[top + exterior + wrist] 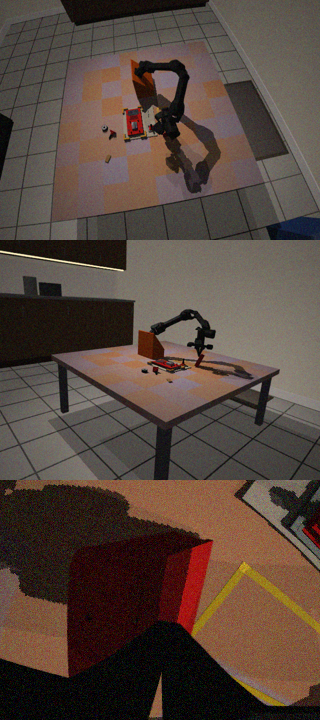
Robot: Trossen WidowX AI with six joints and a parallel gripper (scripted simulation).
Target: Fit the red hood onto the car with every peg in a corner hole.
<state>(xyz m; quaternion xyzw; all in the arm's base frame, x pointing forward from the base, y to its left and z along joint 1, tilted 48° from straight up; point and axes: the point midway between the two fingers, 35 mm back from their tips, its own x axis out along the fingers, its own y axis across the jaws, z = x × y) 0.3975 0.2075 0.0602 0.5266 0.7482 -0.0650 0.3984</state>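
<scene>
Right now my gripper tip is 3 cm above the red hood and 1 cm to the right of it. The rest, counted from my gripper tip: light jig plate (21 cm to the right, 10 cm behind, 7 cm below); tan block (40 cm to the right, 15 cm ahead, 8 cm below); small wheel (44 cm to the right, 7 cm below, 7 cm behind).
</scene>
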